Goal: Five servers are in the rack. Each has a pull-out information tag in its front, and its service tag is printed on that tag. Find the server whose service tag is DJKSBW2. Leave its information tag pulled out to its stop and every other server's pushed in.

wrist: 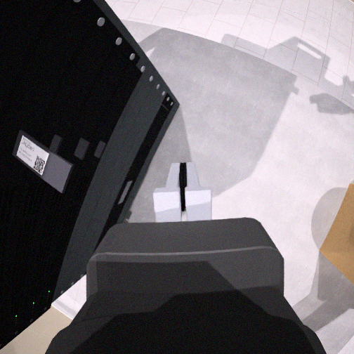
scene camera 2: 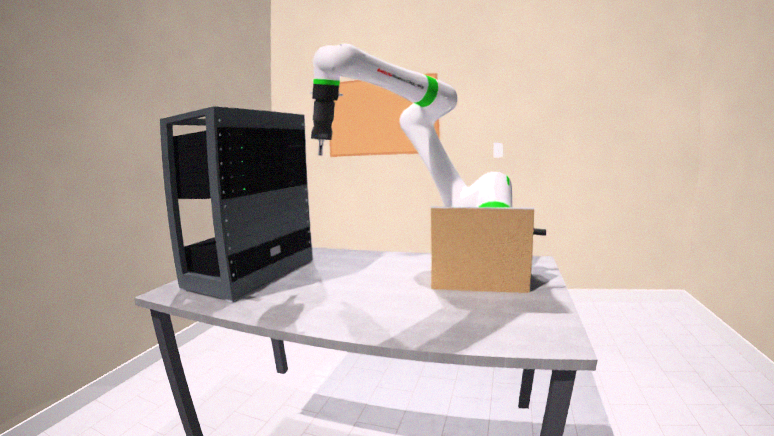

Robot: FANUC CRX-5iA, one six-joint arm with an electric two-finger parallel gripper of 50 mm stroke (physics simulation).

Labels:
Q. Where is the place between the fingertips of my gripper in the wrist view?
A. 183,177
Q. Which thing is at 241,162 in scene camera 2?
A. A rack.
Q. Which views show my gripper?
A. The wrist view and scene camera 2: all of them.

